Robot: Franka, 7 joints.
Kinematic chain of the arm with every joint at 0, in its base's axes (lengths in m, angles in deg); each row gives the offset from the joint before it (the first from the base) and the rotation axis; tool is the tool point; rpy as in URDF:
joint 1: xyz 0 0 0.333 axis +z
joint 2: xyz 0 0 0 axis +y
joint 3: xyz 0 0 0.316 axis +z
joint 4: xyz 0.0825 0 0 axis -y
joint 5: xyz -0.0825 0 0.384 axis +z
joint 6: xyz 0 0 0 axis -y
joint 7: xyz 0.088 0 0 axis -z
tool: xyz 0 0 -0.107 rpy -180 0 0
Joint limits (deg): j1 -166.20..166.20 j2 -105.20..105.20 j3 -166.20..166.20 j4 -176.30..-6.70 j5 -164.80..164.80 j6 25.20..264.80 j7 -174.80..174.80
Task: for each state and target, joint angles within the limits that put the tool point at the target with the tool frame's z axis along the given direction. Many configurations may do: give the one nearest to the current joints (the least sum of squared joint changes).
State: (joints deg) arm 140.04 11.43 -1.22 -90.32 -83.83 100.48 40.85
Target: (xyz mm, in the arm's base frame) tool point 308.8 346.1 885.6 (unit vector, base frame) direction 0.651 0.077 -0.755
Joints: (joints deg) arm 117.68 -10.32 -50.37 -64.33 -42.44 84.91 40.85
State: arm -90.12 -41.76 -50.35 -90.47 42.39 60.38 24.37
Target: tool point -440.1 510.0 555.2 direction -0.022 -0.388 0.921
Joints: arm -100.34 -84.02 -81.57 -80.77 72.59 92.60 24.37
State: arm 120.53 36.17 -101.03 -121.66 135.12 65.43 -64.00
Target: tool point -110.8 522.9 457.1 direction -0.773 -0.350 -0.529
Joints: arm 163.03 58.76 -103.41 -108.60 92.23 39.20 -64.00
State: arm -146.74 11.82 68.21 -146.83 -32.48 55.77 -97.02
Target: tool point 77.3 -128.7 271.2 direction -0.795 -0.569 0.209
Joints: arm -134.11 51.64 105.13 -176.30 -58.97 25.77 -97.02
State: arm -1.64 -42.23 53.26 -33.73 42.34 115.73 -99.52
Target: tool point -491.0 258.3 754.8 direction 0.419 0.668 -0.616
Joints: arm 24.35 -66.56 52.96 -65.68 30.99 78.53 -99.52
